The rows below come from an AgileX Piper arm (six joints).
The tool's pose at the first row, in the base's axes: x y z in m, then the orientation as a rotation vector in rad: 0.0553 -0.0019 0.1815 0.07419 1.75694 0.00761
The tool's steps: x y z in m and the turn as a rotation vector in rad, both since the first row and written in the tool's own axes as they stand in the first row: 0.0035 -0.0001 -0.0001 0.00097 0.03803 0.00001; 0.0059 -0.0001 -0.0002 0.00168 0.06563 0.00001; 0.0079 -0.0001 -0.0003 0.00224 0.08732 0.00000; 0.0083 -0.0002 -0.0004 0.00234 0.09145 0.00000; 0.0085 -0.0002 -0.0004 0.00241 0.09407 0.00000; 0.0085 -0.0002 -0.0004 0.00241 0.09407 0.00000; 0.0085 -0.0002 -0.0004 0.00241 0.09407 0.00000; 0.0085 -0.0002 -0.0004 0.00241 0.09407 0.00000; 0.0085 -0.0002 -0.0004 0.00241 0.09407 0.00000
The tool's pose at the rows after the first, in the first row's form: 0.0546 -0.0018 0.1781 0.07519 1.79497 0.00822; 0.0540 -0.0017 0.1757 0.07591 1.82256 0.00866; 0.0535 -0.0016 0.1738 0.07647 1.84425 0.00900; 0.0534 -0.0016 0.1734 0.07657 1.84838 0.00907; 0.0533 -0.0016 0.1732 0.07664 1.85100 0.00911; 0.0533 -0.0016 0.1732 0.07664 1.85100 0.00911; 0.0533 -0.0016 0.1732 0.07664 1.85100 0.00911; 0.0533 -0.0016 0.1732 0.07664 1.85100 0.00911; 0.0533 -0.0016 0.1732 0.07664 1.85100 0.00911
